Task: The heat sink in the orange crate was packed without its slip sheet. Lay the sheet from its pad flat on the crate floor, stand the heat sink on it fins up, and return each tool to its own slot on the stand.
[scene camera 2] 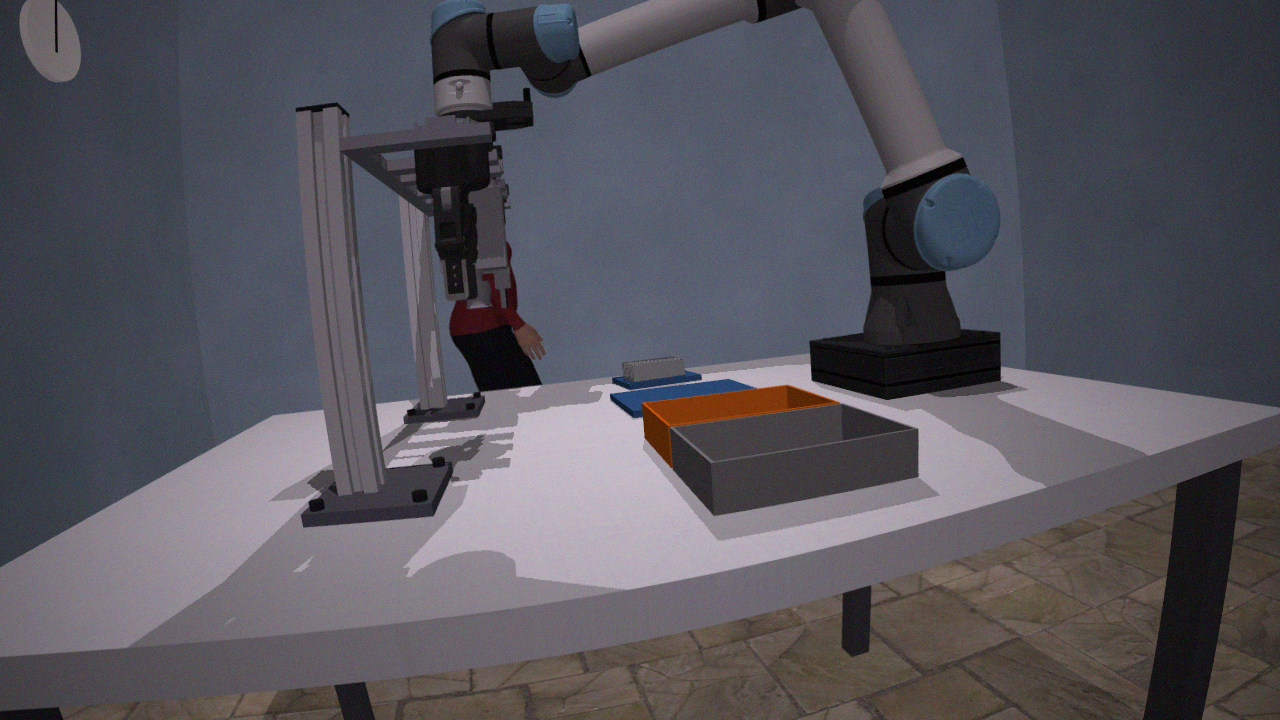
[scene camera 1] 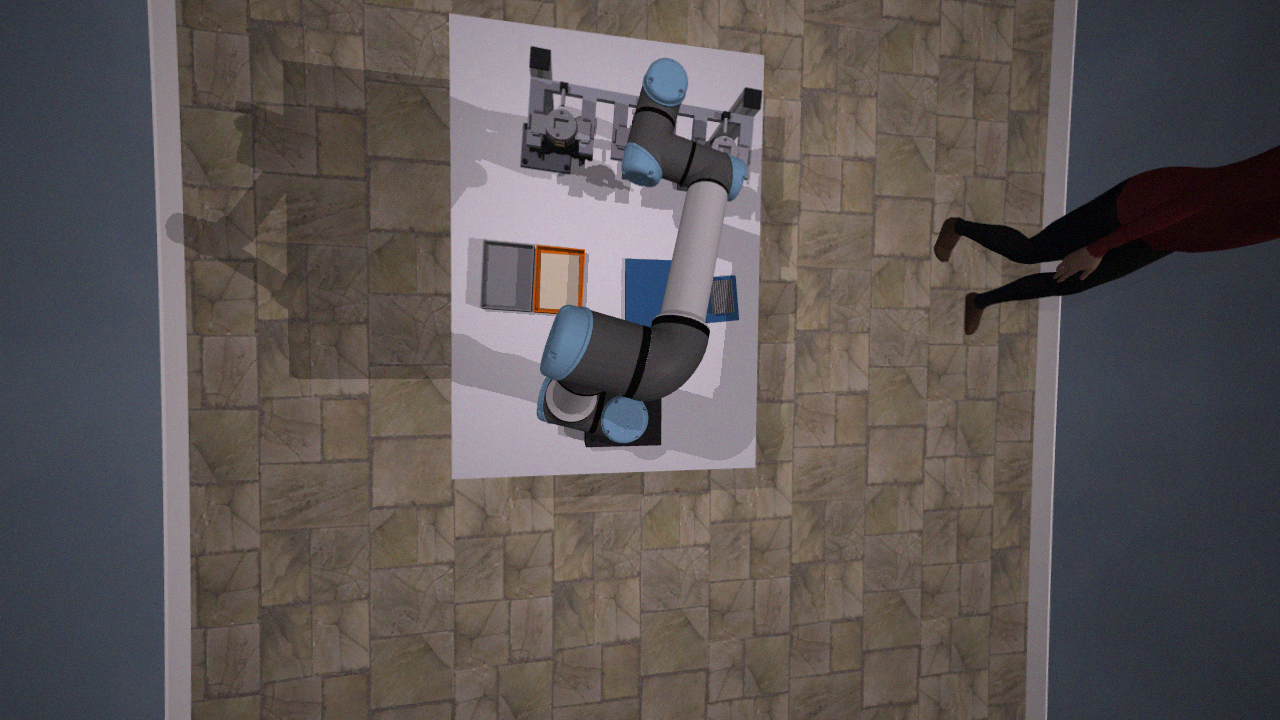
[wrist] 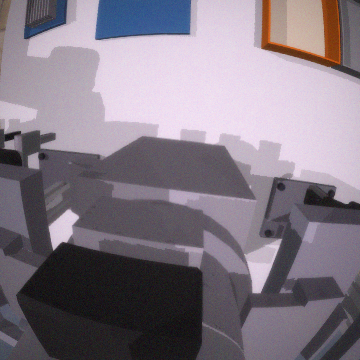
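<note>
A cream sheet lies flat on the floor of the orange crate. Its pad is blue and partly hidden by the arm in scene view 1. The heat sink stands fins up on a small blue tray, outside the crate. The wrist is at the stand's middle. Below it, a block-shaped grey tool body fills the wrist view's middle; its lower end is hidden there, so its grip state cannot be told.
The tool stand has two posts. A dark adaptive gripper hangs in its left slot, and another tool in its right slot. A grey crate adjoins the orange one. A person stands beyond the table.
</note>
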